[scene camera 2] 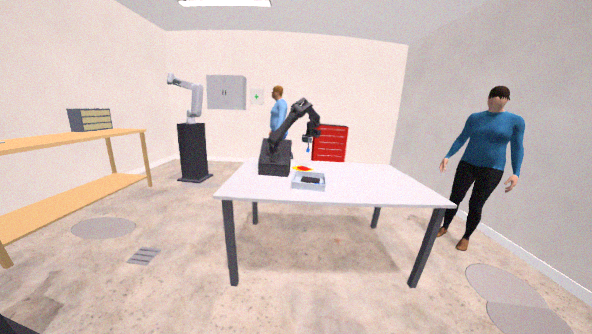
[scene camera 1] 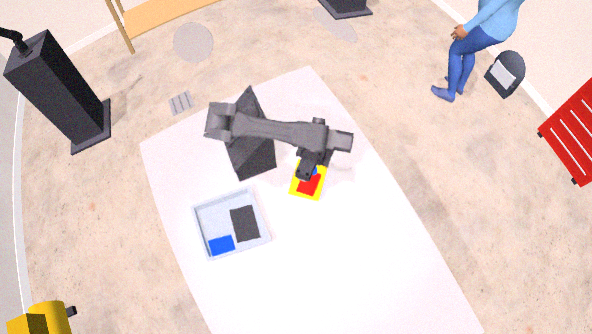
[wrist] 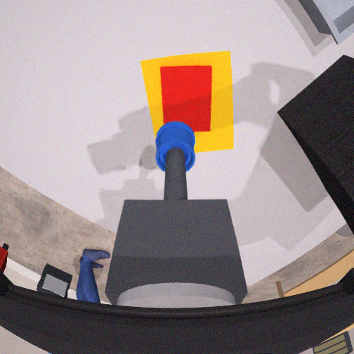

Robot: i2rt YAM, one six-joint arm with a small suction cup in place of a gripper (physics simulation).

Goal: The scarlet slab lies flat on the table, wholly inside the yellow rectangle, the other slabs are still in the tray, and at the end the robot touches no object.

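Pixels of known places: hand at its tool point: (scene camera 2: 307,151) (scene camera 1: 313,171); arm's base at its link origin: (scene camera 2: 274,150).
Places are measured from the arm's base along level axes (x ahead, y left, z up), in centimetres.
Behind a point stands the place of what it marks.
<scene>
The scarlet slab (scene camera 1: 310,185) @(x 24.2, y 17.2, z -17.1 cm) (scene camera 2: 303,168) @(x 22.6, y 15.4, z -17.1 cm) (wrist: 186,97) lies flat on the table, with yellow showing around it; its near edge is partly hidden by the cup in the wrist view. The yellow rectangle (scene camera 1: 315,197) (scene camera 2: 295,168) (wrist: 223,100) lies on the table beside the arm's base. My suction cup (scene camera 1: 314,171) (scene camera 2: 308,150) (wrist: 175,146) is blue, bears nothing and hangs well above the table, apart from the slab. The black slab (scene camera 1: 245,223) @(x 29.6, y -10.6, z -16.8 cm) (scene camera 2: 310,179) @(x 29.4, y -11.3, z -16.7 cm) and the blue slab (scene camera 1: 221,245) @(x 34.8, y -22.2, z -16.7 cm) lie in the grey tray (scene camera 1: 201,232) @(x 28.2, y -27.7, z -14.5 cm) (scene camera 2: 308,188) @(x 28.6, y -28.0, z -16.7 cm).
The arm's black base (scene camera 1: 255,160) @(x 12.4, y 0.7, z -6.1 cm) (scene camera 2: 275,165) @(x 3.0, y -7.7, z -9.6 cm) (wrist: 325,130) stands on the white table (scene camera 1: 350,270) @(x 60.5, y 18.0, z -18.1 cm) (scene camera 2: 370,186) @(x 72.5, y -11.4, z -18.0 cm) beside the rectangle. A corner of the tray shows at the top right of the wrist view. Two people and a red drawer cabinet (scene camera 2: 330,143) are beyond the table.
</scene>
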